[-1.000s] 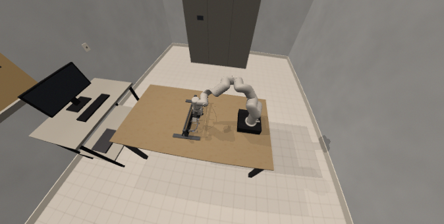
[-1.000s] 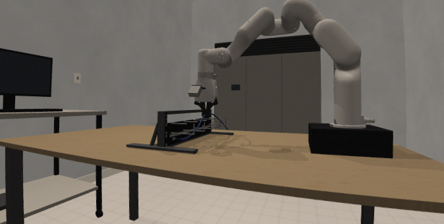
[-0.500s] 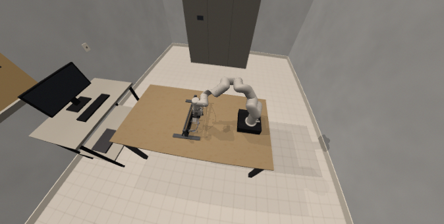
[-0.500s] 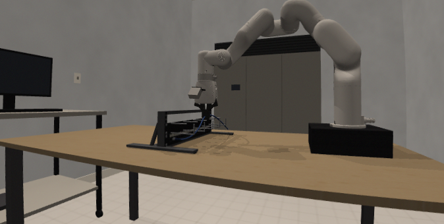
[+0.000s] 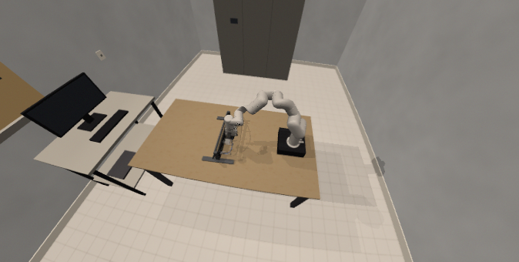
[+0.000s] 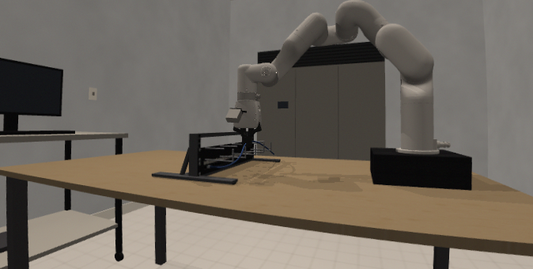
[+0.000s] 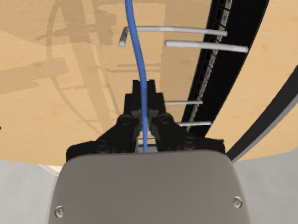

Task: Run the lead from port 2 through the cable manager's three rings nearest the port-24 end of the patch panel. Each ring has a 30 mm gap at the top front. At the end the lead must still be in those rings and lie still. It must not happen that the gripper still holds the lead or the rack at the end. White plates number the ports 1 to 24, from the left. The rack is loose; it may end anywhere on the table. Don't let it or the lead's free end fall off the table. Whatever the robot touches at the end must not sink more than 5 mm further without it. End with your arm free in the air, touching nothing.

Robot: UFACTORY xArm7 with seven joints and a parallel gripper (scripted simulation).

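Now: hand 10 cm short of the black rack, 6 cm to the left of it and 4 cm above it.
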